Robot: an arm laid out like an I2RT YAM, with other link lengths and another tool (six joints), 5 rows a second.
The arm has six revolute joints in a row. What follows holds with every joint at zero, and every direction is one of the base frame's.
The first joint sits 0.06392 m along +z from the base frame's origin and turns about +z.
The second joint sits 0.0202 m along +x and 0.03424 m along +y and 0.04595 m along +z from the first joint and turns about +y.
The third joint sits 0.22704 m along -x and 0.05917 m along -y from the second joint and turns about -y.
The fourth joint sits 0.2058 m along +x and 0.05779 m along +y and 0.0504 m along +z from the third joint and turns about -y.
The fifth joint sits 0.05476 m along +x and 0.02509 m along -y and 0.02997 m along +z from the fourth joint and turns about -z.
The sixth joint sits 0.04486 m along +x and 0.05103 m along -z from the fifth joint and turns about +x.
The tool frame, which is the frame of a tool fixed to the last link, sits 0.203 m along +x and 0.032 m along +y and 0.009 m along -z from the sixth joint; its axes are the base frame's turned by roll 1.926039, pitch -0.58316 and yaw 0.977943 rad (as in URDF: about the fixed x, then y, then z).
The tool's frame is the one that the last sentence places.
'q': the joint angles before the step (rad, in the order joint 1, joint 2, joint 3, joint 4, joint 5, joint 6). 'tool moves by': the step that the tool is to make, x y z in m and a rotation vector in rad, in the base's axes. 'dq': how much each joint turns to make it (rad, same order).
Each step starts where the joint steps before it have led.
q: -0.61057 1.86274 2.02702 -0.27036 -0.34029 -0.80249
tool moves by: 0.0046 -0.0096 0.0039 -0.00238 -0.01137 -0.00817
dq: -0.01066 0.04167 0.05883 -0.00495 -0.00294 0.00462
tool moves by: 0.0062 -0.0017 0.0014 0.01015 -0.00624 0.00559
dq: 0.00110 0.03758 0.05409 -0.01321 -0.00557 0.01214
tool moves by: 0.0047 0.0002 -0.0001 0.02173 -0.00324 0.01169
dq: -0.00194 0.03318 0.04968 -0.01973 -0.01537 0.01944
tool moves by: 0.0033 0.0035 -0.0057 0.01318 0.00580 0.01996
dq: -0.00002 0.01289 0.00221 0.00037 -0.02061 0.00572
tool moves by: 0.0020 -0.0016 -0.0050 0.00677 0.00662 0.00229
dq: -0.00201 0.01387 0.00667 -0.00165 -0.00445 0.00125
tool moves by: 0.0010 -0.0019 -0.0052 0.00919 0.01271 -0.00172
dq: -0.00162 0.01598 0.01895 -0.01864 0.00010 0.00003
